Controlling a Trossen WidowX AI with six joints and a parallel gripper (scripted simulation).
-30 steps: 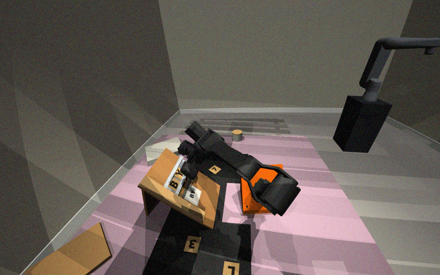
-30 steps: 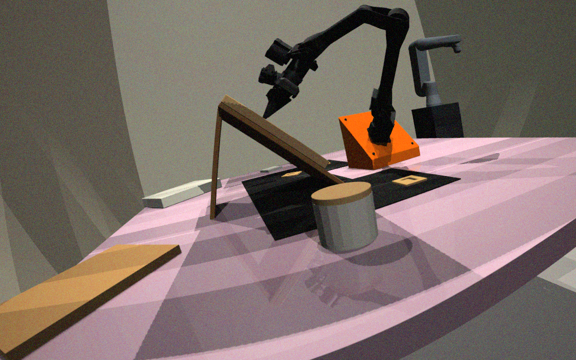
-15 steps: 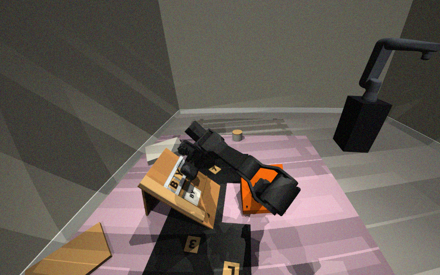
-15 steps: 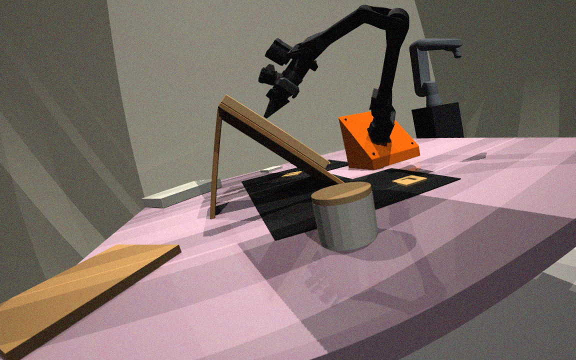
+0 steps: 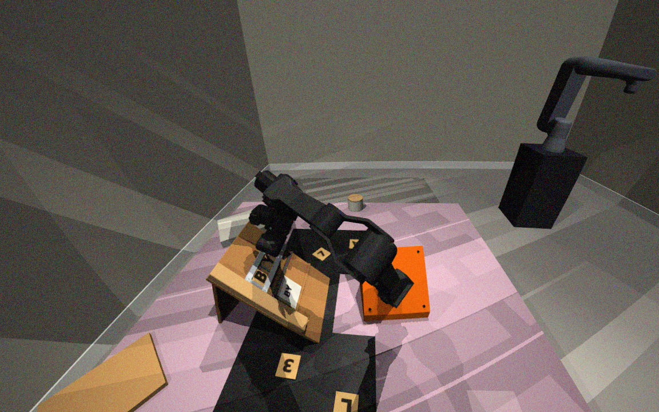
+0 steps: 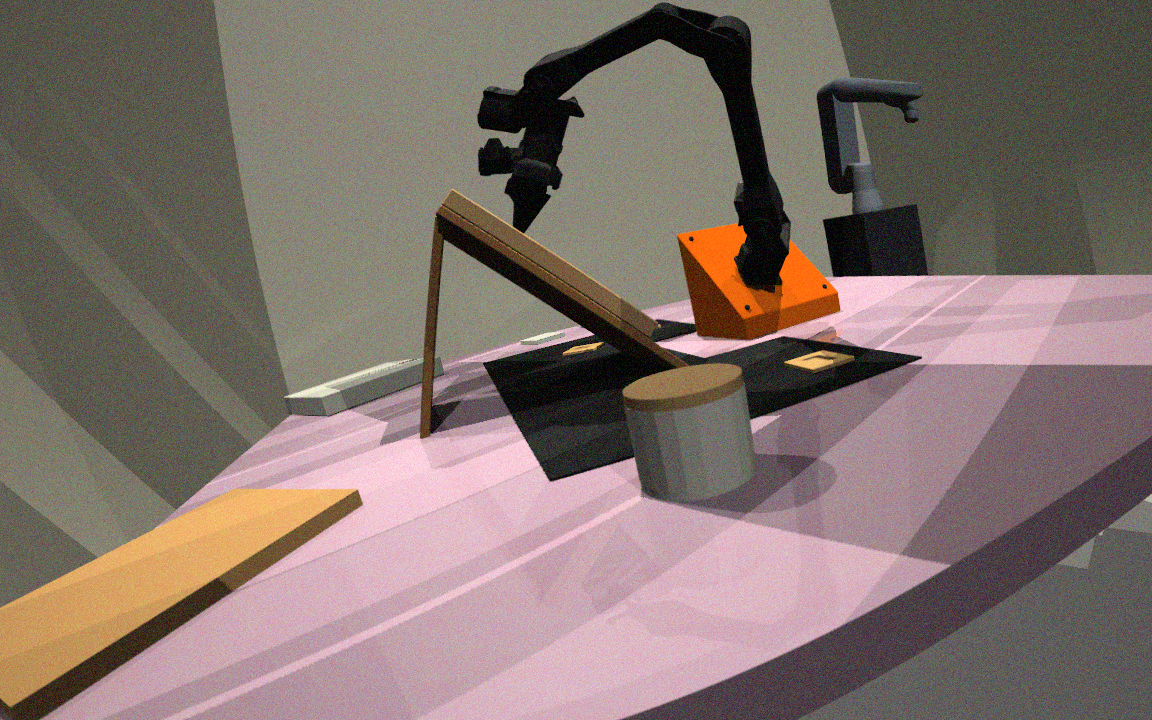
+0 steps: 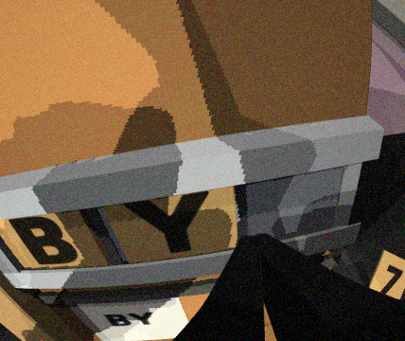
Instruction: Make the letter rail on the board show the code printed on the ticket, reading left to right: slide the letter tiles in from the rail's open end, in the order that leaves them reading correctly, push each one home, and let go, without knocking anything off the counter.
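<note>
Now: gripper tip 1 cm short of the y tile, 3 cm to the right of it and 3 cm above it. The rest, counted from my gripper tip: black mat 15 cm behind, 1 cm to the left, 21 cm below; b tile 10 cm to the left, 3 cm below; white ticket 6 cm behind, 8 cm to the left, 11 cm below.
</note>
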